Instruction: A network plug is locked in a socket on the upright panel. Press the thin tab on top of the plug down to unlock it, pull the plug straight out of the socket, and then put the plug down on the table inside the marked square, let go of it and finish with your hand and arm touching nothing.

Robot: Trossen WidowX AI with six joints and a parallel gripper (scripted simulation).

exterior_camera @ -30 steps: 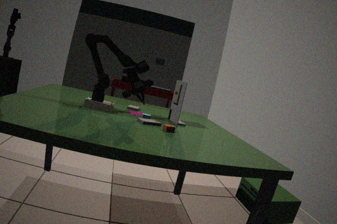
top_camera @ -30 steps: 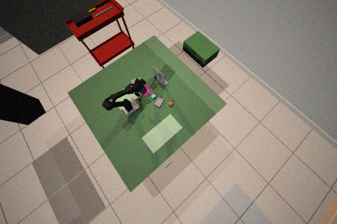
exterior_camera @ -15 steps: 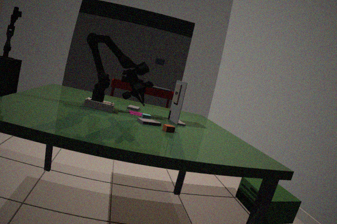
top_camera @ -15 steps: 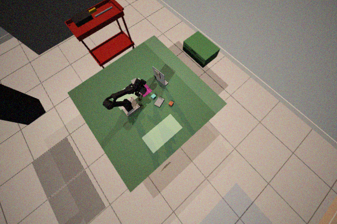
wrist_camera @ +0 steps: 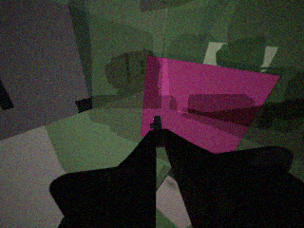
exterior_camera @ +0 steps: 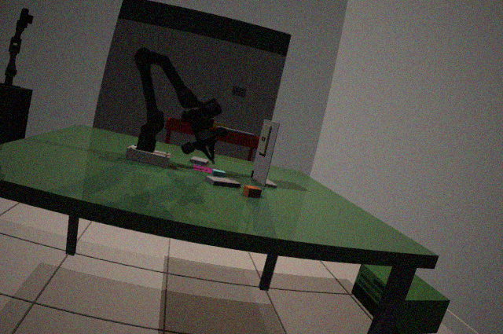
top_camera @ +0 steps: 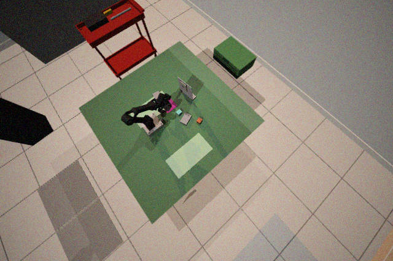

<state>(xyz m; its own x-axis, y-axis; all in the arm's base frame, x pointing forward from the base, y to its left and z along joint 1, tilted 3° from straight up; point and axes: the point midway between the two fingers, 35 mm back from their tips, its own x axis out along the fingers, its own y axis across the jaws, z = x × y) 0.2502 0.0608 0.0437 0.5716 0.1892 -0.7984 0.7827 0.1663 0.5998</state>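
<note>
My gripper tip is 1 cm past the magenta marked square and 4 cm above it. From my gripper tip the other things lie so: grey network plug (right at my gripper tip); teal block (2 cm ahead, 13 cm to the right, 3 cm below); grey panel (20 cm ahead, 3 cm to the right, 6 cm above).
</note>
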